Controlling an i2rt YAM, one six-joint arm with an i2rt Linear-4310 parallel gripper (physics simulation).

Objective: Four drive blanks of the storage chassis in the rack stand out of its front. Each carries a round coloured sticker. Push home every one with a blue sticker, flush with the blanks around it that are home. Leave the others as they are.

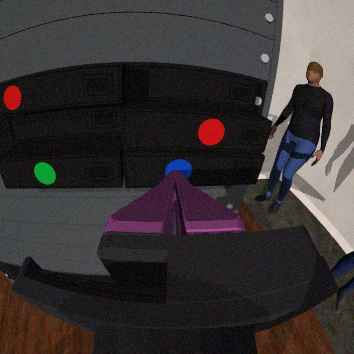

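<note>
A black drive blank with a blue round sticker (178, 169) is in the bottom row, right of the centre seam. My gripper (174, 177) is shut and empty, its purple fingertips together at the lower edge of the blue sticker; whether they touch it I cannot tell. Above is a blank with a red sticker (211, 132), standing out at the right end of the middle row. A blank with a green sticker (45, 173) stands out at the bottom left. A blank with another red sticker (12, 97) is at the top left.
Grey rack panels (145, 35) lie above and below the chassis, with a screwed rail (272, 40) at the right. A person (306, 112) in a black top stands by the pale wall (340, 80) at the right. Part of a second figure (345, 270) shows at the right edge.
</note>
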